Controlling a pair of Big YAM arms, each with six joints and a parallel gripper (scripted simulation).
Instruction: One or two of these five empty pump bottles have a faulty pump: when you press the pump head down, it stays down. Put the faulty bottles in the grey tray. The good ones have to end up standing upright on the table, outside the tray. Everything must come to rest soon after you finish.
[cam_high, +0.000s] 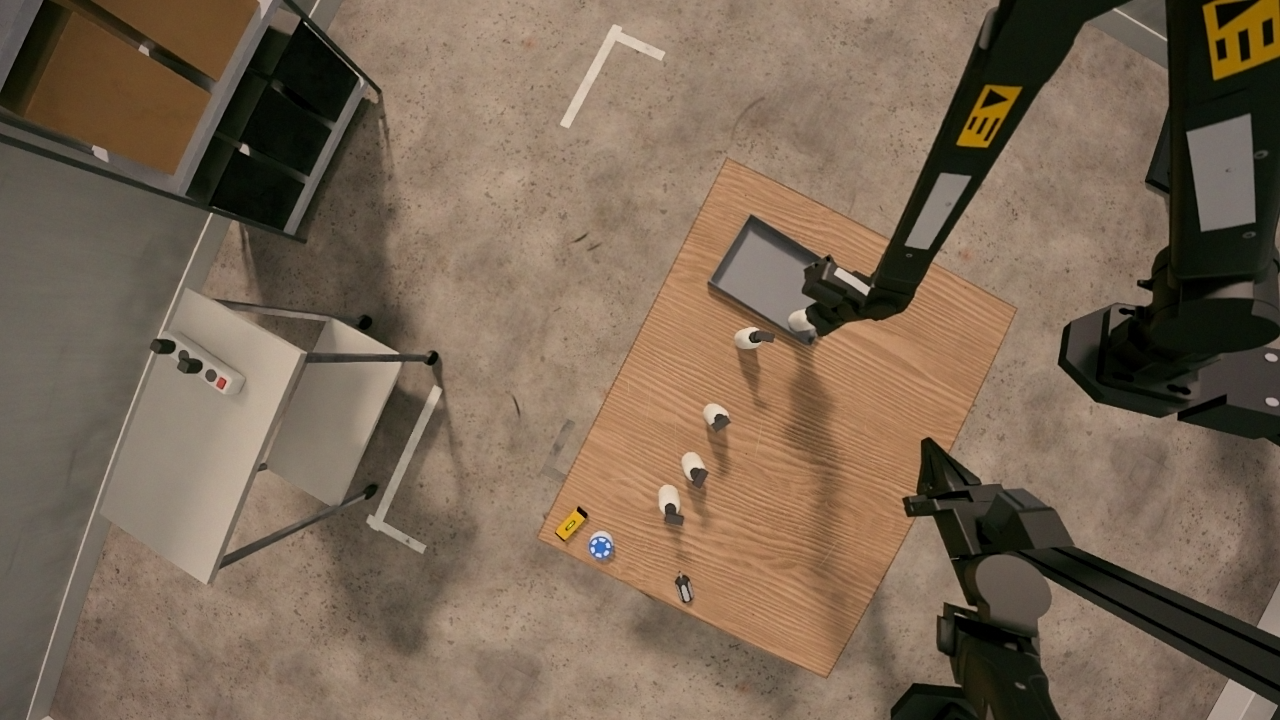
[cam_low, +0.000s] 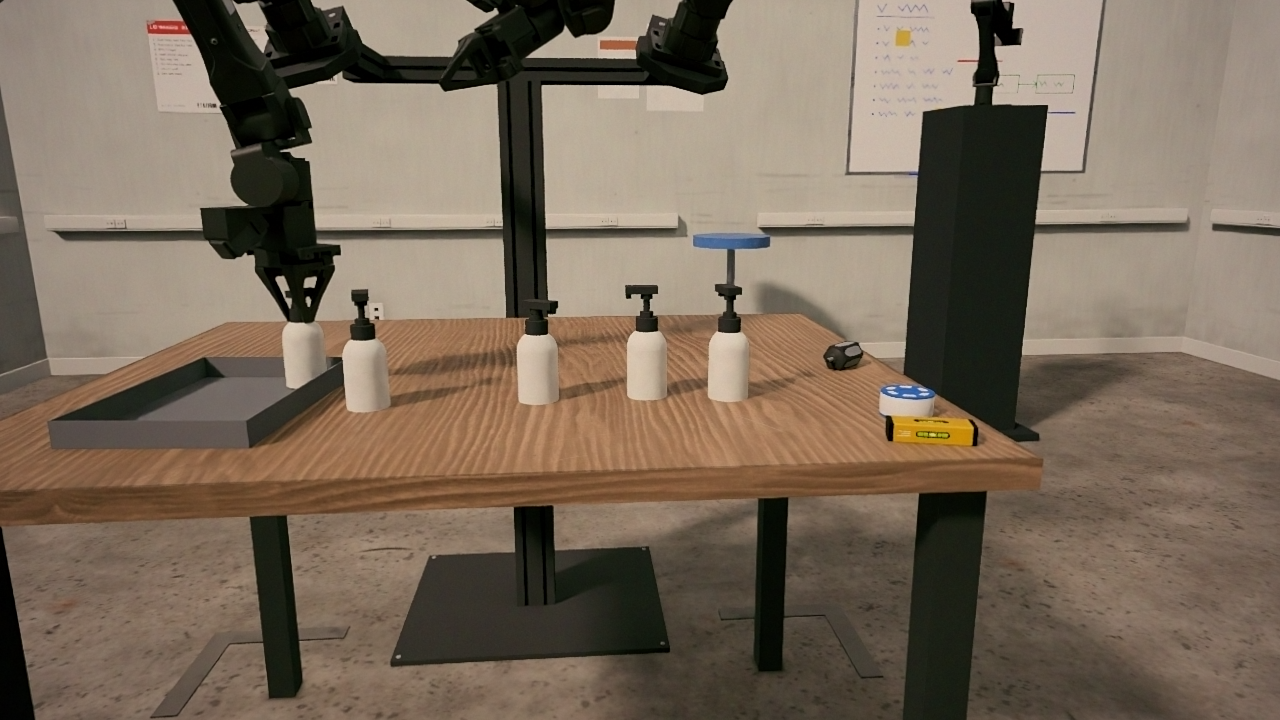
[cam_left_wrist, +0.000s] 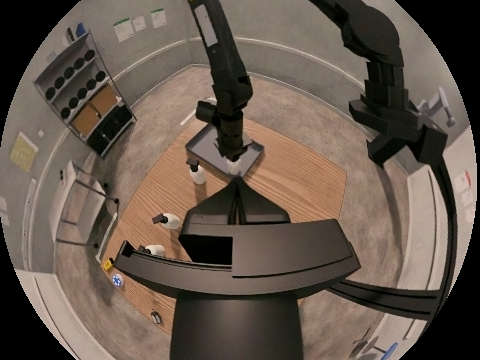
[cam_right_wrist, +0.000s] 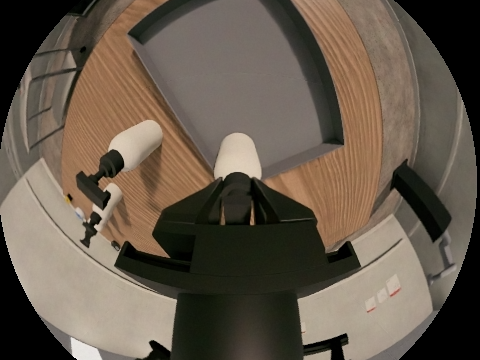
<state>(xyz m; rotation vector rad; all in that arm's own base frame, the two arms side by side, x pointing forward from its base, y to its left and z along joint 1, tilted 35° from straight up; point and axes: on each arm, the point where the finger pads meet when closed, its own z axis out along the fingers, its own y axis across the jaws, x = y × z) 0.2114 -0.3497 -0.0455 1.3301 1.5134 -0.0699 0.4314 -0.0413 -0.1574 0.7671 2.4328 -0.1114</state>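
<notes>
My right gripper is now 90 mm short of the grey tray, 90 mm above it and 70 mm to the left of it. From my right hand the other things lie so: black object: 740 mm to the left, 80 mm below.
</notes>
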